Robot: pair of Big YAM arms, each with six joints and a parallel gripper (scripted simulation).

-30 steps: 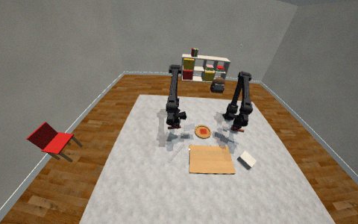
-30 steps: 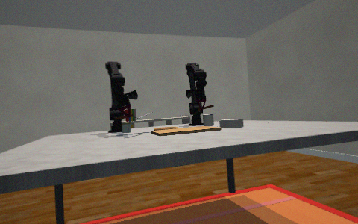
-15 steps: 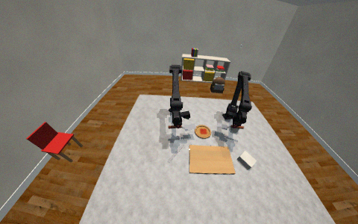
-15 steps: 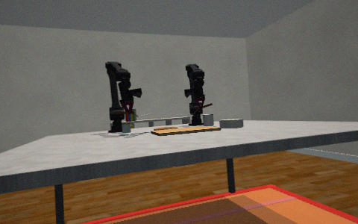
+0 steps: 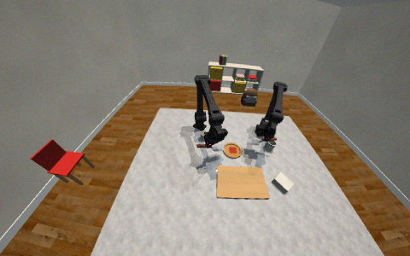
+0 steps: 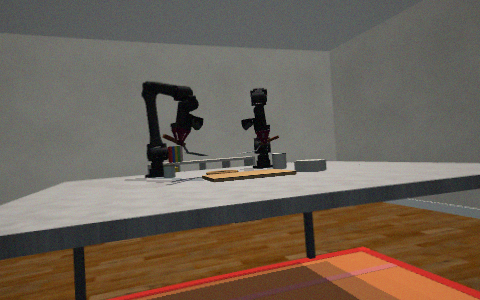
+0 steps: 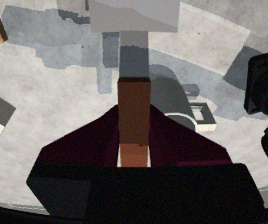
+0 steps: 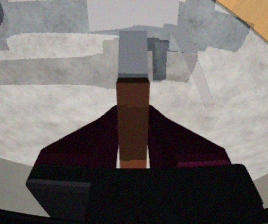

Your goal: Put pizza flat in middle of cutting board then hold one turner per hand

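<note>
My right gripper is now 120 mm past the pizza, 220 mm to the right of it and 170 mm above it. From my right hand the other things lie so: wooden cutting board: 160 mm ahead, 270 mm to the left, 160 mm below; cup: 230 mm behind, 50 mm to the right, 140 mm below.
</note>
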